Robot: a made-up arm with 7 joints.
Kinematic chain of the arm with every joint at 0, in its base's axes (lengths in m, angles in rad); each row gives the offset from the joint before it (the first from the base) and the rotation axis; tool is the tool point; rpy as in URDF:
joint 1: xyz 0 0 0.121 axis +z
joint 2: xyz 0 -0.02 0.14 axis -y
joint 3: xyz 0 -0.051 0.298 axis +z
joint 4: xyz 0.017 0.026 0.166 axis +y
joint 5: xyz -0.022 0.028 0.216 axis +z
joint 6: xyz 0 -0.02 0.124 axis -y
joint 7: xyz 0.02 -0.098 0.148 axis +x
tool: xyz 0 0 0 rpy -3.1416 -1.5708 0
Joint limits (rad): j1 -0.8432..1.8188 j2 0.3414..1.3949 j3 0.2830..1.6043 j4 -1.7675..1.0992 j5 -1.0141..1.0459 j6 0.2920..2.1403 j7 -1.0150..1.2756
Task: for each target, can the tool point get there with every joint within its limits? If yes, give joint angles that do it. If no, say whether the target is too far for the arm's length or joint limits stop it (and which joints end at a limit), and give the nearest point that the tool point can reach.
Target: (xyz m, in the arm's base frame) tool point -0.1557 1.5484 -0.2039
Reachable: no: too far | nearest point -0.3375 0.8018 0.3316 | short by 0.937 m
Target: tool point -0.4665 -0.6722 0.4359
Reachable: yes | joints 0.3773 1.2585 1.2620 -0.7801 0.1149 0.9123 -0.5594
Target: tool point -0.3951 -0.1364 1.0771
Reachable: yes | joints 0.3209 0.5634 1.4587 0.4082 0.0972 1.0134 -0.2325
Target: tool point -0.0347 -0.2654 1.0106
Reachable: yes | joints 1.2084 0.6475 0.5727 0.8412 0.5482 1.7171 0.0629
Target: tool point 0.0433 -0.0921 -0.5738
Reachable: no: joint limits stop it (at a limit: joint 2, joint 3, joint 4, joint 5) | nearest point 0.1312 -0.2791 -0.1044 | short by 0.513 m
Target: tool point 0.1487 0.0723 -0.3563
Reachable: no: joint limits stop it (at a limit: joint 1, joint 2, joint 4, joint 5) | nearest point 0.1957 -0.2354 -0.0996 | short by 0.404 m
